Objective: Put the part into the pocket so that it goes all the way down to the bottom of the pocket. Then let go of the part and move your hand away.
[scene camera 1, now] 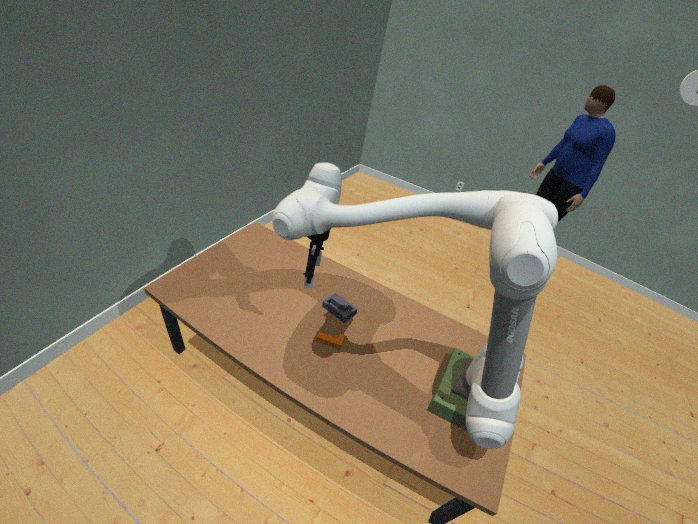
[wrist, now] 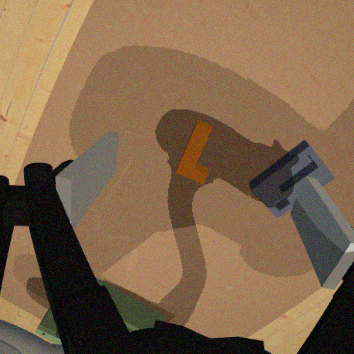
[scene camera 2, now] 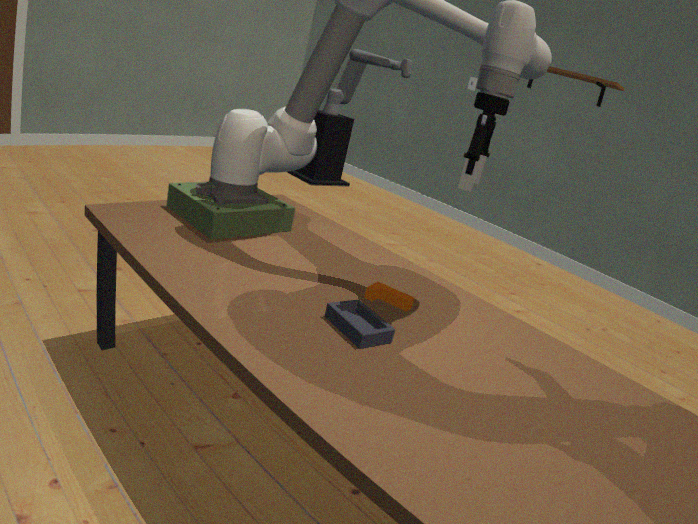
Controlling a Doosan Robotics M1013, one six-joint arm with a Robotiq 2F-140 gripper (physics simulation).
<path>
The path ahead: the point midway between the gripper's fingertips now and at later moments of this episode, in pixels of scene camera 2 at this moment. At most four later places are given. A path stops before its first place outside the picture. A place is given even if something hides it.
The gripper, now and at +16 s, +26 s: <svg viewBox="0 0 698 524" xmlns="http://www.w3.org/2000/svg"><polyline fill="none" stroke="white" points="468,185 405,277 394,302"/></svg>. At the last of these places it holds an orange L-shaped part.
</path>
